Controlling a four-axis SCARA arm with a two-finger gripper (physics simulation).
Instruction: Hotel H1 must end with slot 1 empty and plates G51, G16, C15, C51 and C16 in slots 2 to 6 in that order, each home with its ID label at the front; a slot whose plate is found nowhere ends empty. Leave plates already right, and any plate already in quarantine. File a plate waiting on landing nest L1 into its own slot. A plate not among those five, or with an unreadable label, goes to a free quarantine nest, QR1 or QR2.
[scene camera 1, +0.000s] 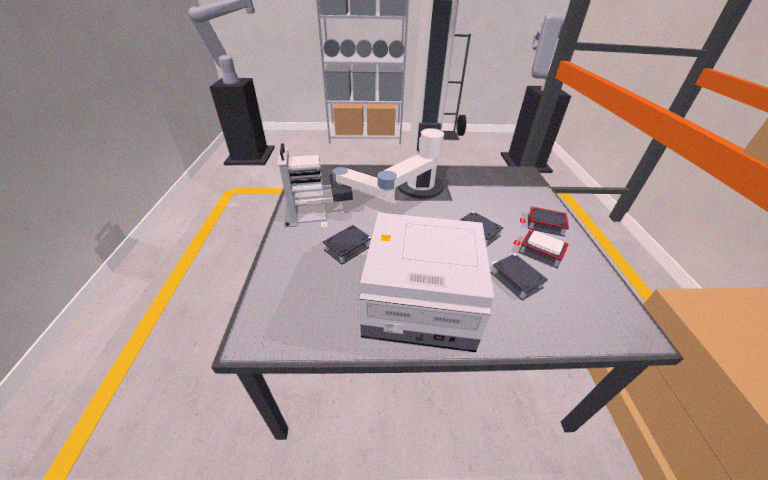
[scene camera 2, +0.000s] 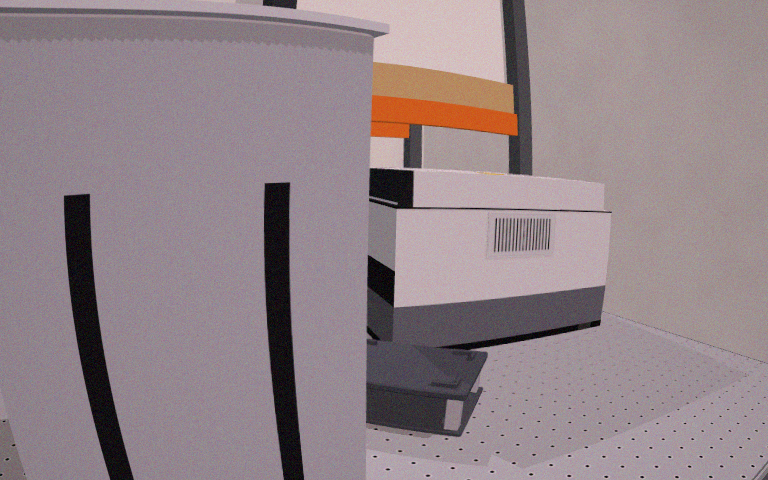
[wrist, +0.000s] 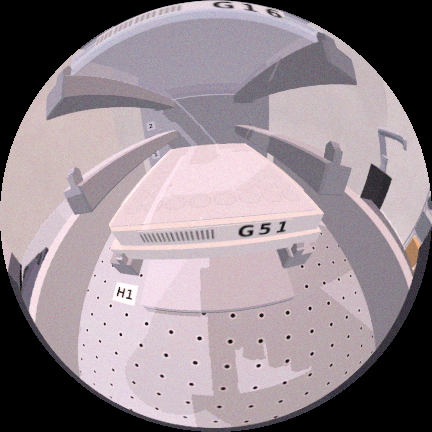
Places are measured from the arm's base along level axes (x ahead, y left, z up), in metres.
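Pixels of known places: gripper, between the fingertips: (scene camera 1: 306, 195) (wrist: 208, 157); arm's base, origin of its link: (scene camera 1: 420, 186).
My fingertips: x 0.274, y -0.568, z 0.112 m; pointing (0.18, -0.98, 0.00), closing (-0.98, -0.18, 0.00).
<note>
For each thing: its top centre in the pictures, then the offset to it from my fingertips. "pt": a spot on its surface instead.
- red-rimmed quarantine nest, a spot on its surface: (scene camera 1: 522, 250) pt dy +0.937, dx +0.284, dz -0.083 m
- white plate, centre of its top: (scene camera 1: 546, 241) dy +1.026, dx +0.280, dz -0.035 m
- large white instrument, centre of its top: (scene camera 2: 468, 171) (scene camera 1: 428, 249) dy +0.480, dx +0.524, dz +0.143 m
- grey panel, a spot on its surface: (scene camera 2: 181, 226) pt dy -0.082, dx +0.017, dz +0.132 m
Hotel H1 (scene camera 1: 289, 195) stands at the table's back left. In the wrist view, white plate G51 (wrist: 215, 200) is at the level of slot 1, label facing front; whether it touches the ledges is unclear. The slot 2 ledges above it are bare. Plate G16 (wrist: 250, 7) sits on the third pair of ledges, partly cut off. Plates higher up are too small to read. My gripper (scene camera 1: 314, 198) (wrist: 208, 157) reaches into the hotel and is shut on plate G51, a finger along each side; its pads are hidden. One red-rimmed quarantine nest (scene camera 1: 522, 250) holds a white plate (scene camera 1: 546, 242); the other (scene camera 1: 548, 218) bears none.
A large white instrument (scene camera 1: 424, 254) (scene camera 2: 498, 266) stands mid-table. Dark nests (scene camera 1: 347, 243) (scene camera 1: 481, 226) (scene camera 1: 519, 274) stand around it; which is L1 cannot be read. A grey panel (scene camera 2: 181, 226) blocks the left of scene camera 2.
</note>
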